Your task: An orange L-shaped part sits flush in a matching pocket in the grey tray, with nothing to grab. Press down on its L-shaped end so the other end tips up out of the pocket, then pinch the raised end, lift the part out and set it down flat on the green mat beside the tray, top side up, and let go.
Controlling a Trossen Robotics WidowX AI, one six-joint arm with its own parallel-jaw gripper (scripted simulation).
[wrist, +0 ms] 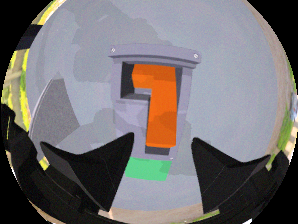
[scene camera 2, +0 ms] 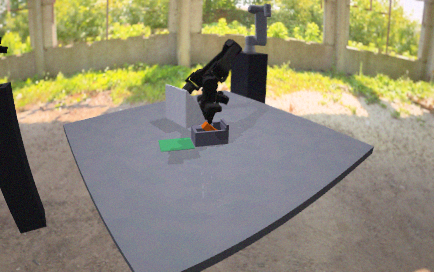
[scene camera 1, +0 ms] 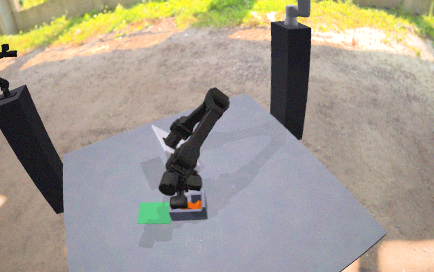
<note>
My gripper (wrist: 164, 139) is open, with nothing in its grasp. I also see an orange L-shaped part (wrist: 162, 121) and a green mat (wrist: 143, 169).
</note>
